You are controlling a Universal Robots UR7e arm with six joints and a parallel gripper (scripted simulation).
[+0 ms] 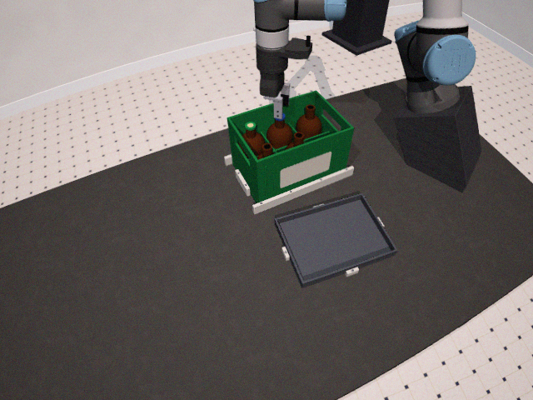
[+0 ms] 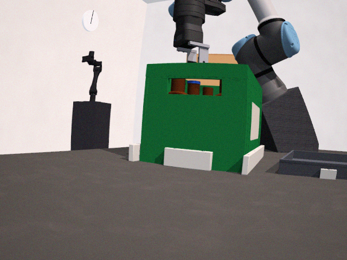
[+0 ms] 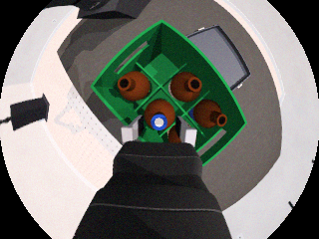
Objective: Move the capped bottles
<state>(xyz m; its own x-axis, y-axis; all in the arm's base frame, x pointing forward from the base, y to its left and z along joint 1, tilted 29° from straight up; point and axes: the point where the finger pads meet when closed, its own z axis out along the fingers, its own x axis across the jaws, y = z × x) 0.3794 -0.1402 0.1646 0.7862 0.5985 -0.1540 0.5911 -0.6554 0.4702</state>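
Right now the blue-capped bottle is 110 mm below my hand. Also, from my hand: crate 110 mm below, 40 mm to the left, 10 mm ahead; then grey tray 300 mm to the left, 190 mm below, 50 mm ahead; then open bottle 110 mm below, 90 mm behind, 10 mm to the left.
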